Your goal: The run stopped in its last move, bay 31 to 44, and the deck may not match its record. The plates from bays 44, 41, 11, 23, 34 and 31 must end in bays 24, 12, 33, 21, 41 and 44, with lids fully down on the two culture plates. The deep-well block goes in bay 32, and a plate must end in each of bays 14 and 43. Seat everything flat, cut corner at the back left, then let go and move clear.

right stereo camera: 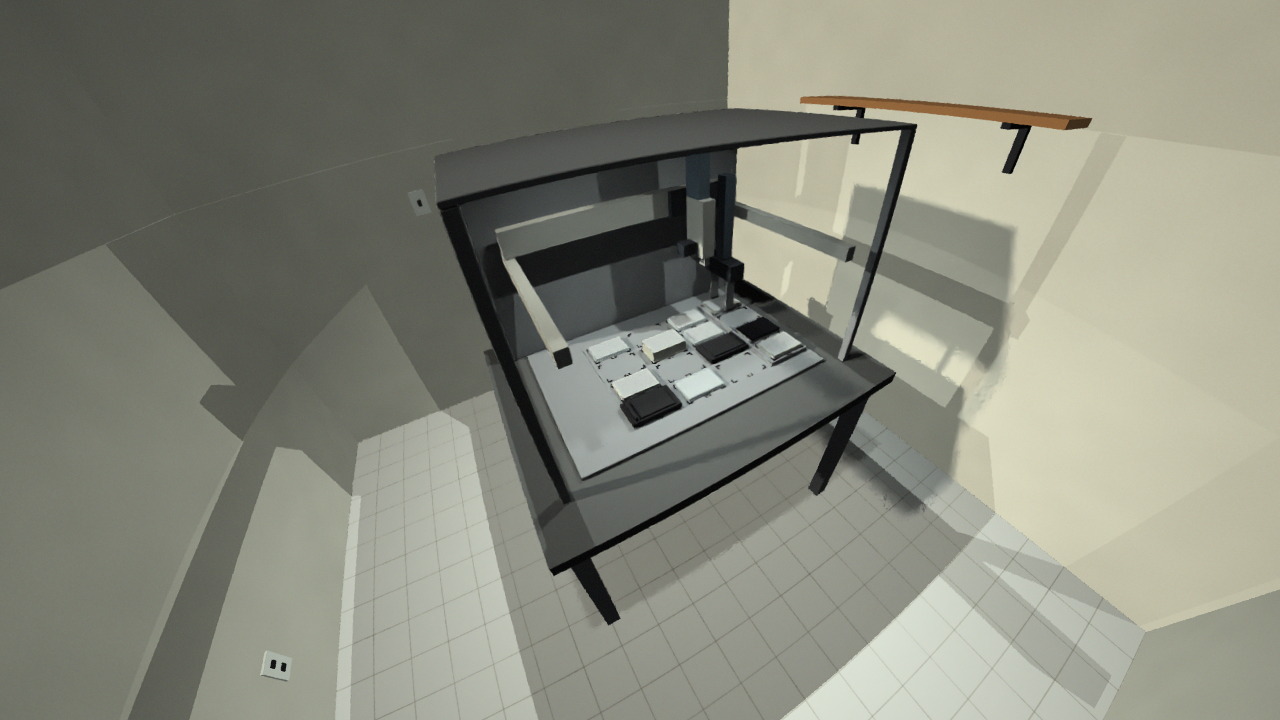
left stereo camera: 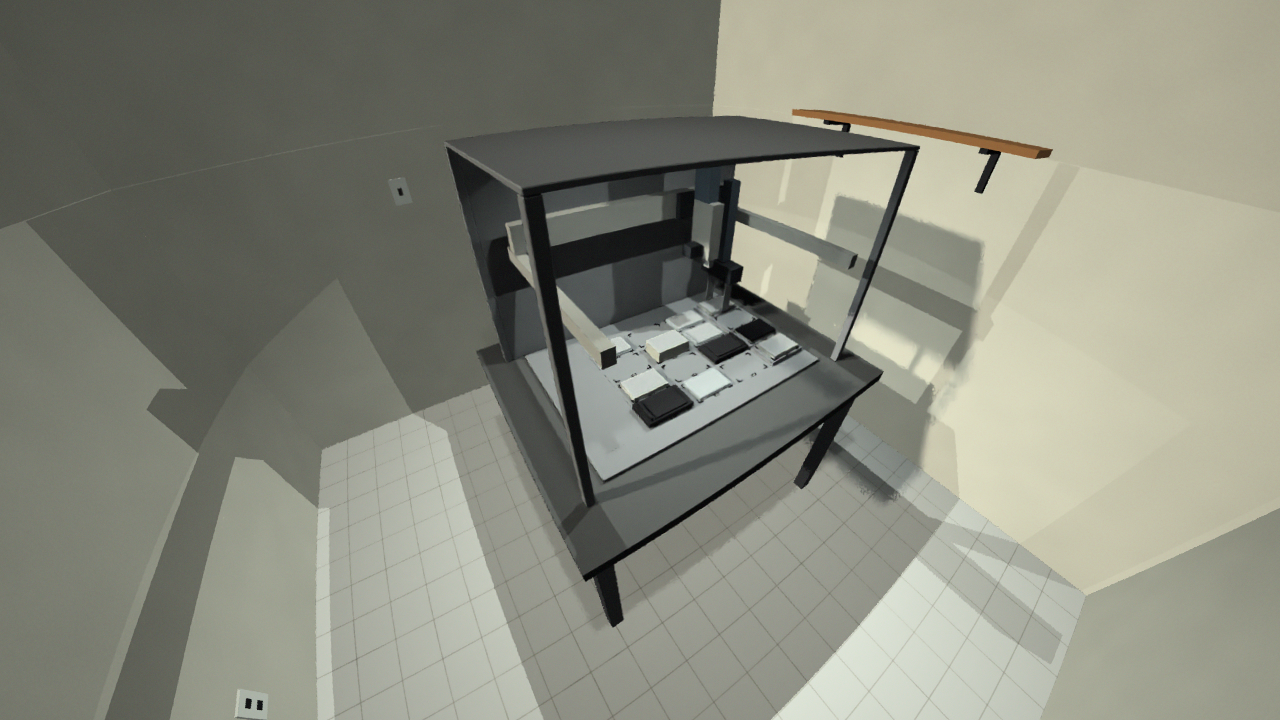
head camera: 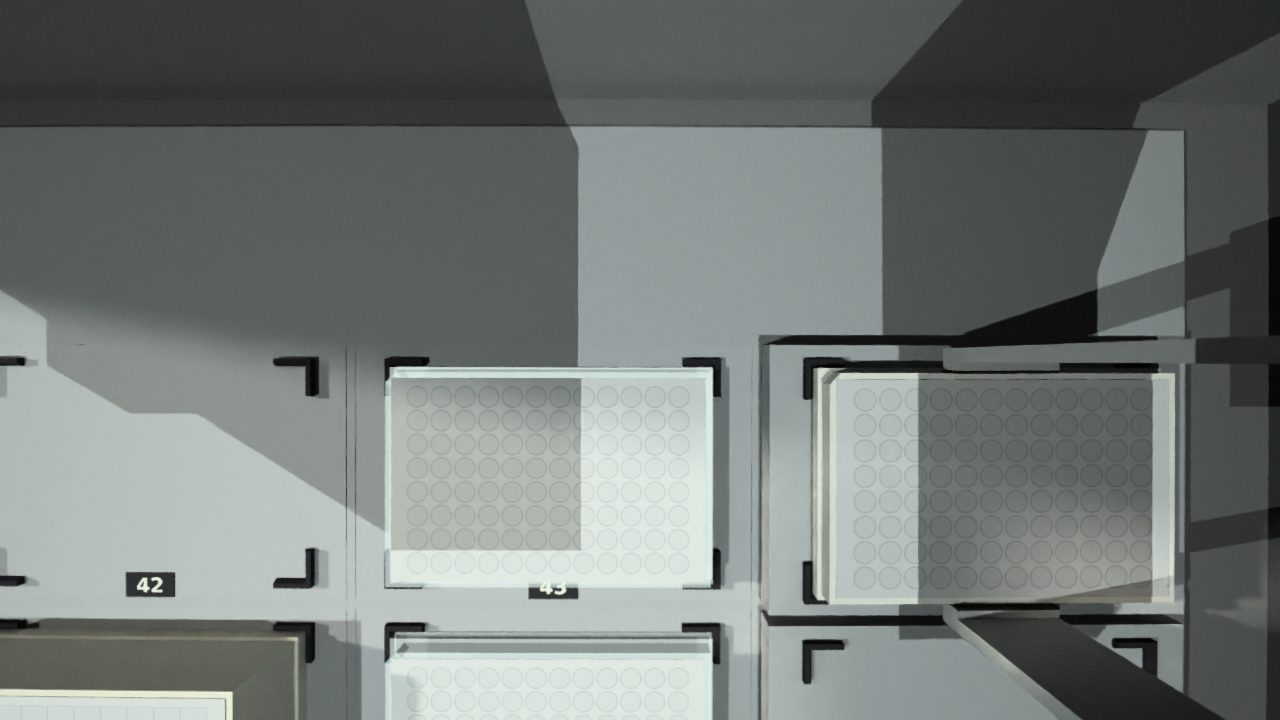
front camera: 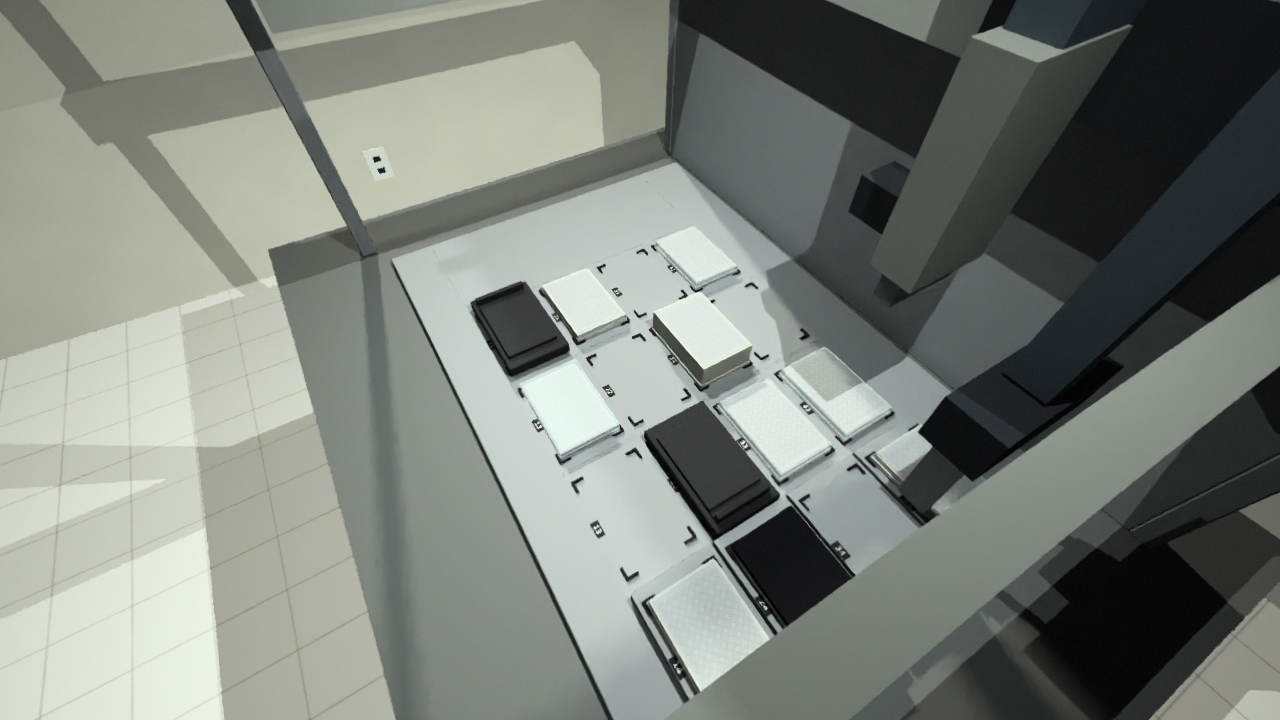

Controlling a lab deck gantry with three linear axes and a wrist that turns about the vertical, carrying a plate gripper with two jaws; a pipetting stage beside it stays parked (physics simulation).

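Frame: origin at the robot's base, x ahead, y left, z up, level; millimetres.
Where they show: gripper, fingertip midpoint: [right stereo camera: 721, 303] [left stereo camera: 716, 304] [head camera: 991, 484] [front camera: 938, 480]; robot's base, origin of the base link: [right stereo camera: 639, 426] [left stereo camera: 654, 425] [front camera: 478, 316].
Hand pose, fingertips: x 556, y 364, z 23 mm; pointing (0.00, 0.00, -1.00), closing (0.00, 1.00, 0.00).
Note:
Things, the pixels of their top centre, and the offset from my fingertips. Level surfaces: height alone.
- cream-edged plate, middle of its top: [head camera: 1003, 488] [front camera: 941, 477] [right stereo camera: 721, 302] [left stereo camera: 716, 303] dx +0, dy +0, dz +7 mm
- deep-well block, middle of its top: [front camera: 701, 327] [right stereo camera: 663, 340] [left stereo camera: 667, 340] dx -328, dy -107, dz +19 mm
- deck, its level: dz -23 mm
My gripper [head camera: 1002, 488] [left stereo camera: 718, 297] [right stereo camera: 721, 296] is low over bay 44. Its jaws lie close against the back and front long sides of a cream-edged plate [front camera: 897, 457] [head camera: 1038, 537] and look shut on it. The plate is level at nest height; its underside is hidden. Pale plates stand in bays 43 [front camera: 836, 392] [head camera: 550, 465], 33 [front camera: 774, 428] [head camera: 550, 685], 41 [front camera: 696, 257], 21 [front camera: 584, 302], 12 [front camera: 569, 408] and 14 [front camera: 708, 617]. The deep-well block [front camera: 702, 333] [head camera: 107, 707] is in bay 32. Dark pieces fill bays 11 [front camera: 519, 326], 23 [front camera: 711, 465] and 24 [front camera: 792, 564].
Bays 42, 31, 22, 13 and 34 hold no plate. The parked pipetting stage [front camera: 993, 152] hangs left of the gripper. The back wall [front camera: 760, 143] rises behind the deck [front camera: 487, 259]. A front rail crosses the lower right of the front view.

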